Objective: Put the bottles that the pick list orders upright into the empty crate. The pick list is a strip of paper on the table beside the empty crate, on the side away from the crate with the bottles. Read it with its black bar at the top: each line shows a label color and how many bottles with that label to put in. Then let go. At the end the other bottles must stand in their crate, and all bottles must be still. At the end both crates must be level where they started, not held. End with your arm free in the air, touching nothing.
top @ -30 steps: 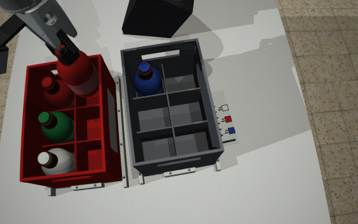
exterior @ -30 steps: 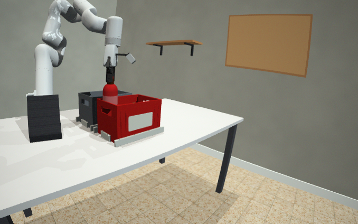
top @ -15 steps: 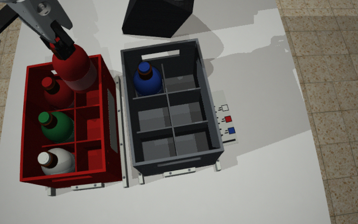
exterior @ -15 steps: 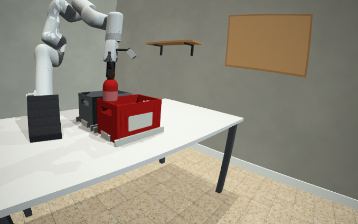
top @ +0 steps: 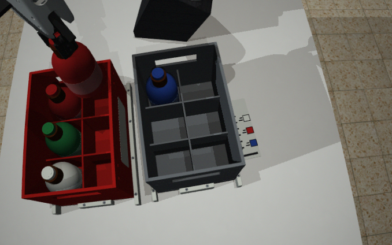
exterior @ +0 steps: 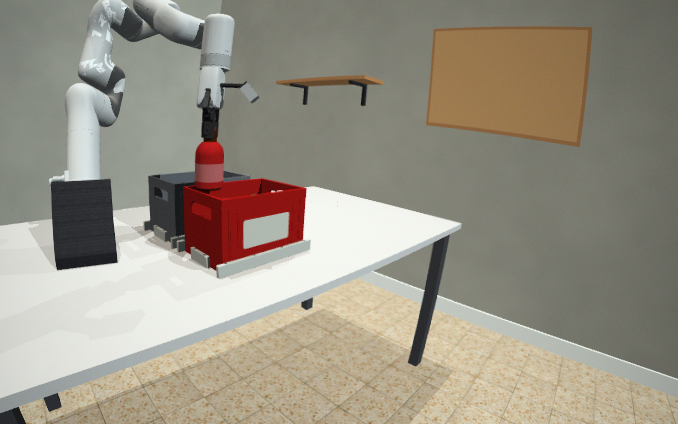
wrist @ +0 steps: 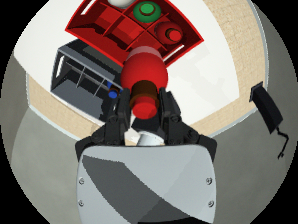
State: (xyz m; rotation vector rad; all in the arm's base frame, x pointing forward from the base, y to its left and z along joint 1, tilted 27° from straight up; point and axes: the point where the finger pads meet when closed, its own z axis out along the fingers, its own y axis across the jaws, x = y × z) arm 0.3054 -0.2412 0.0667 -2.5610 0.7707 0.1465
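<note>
My hand is 4 cm short of the grey crate, 20 cm to the right of it and 24 cm above it. The rest, counted from my hand: red-label bottle 1 cm ahead, 9 cm to the right, 23 cm below; then blue bottle 4 cm behind, 14 cm to the left, 23 cm below; then green bottle 10 cm ahead, 7 cm to the right, 23 cm below.
</note>
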